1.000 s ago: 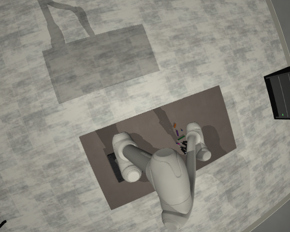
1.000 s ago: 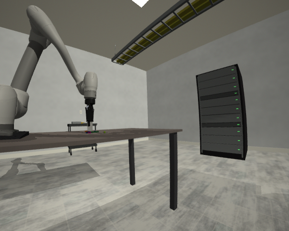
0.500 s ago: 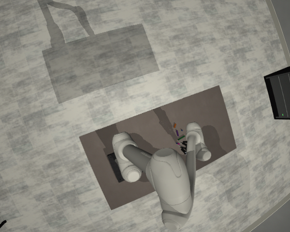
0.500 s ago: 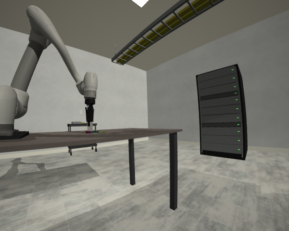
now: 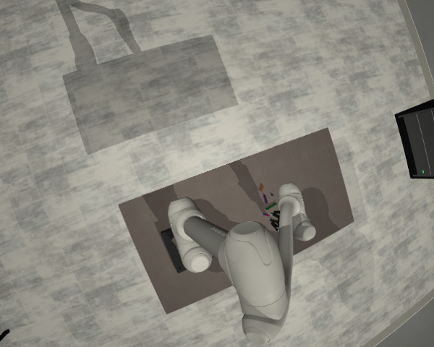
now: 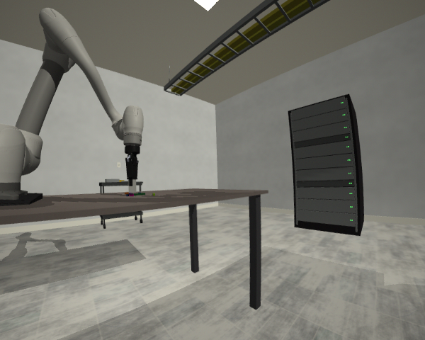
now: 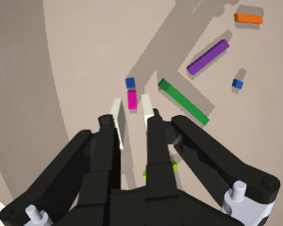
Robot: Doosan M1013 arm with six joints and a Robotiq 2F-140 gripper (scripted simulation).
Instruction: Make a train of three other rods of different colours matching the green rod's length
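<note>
The magenta rod lies 50 mm below my hand. The rest, counted from my hand: lime rod (100 mm ahead, 50 mm below, 40 mm to the right); purple rod (100 mm to the left, 50 mm below, 20 mm ahead); green rod (50 mm below, 40 mm to the left, 40 mm ahead).
</note>
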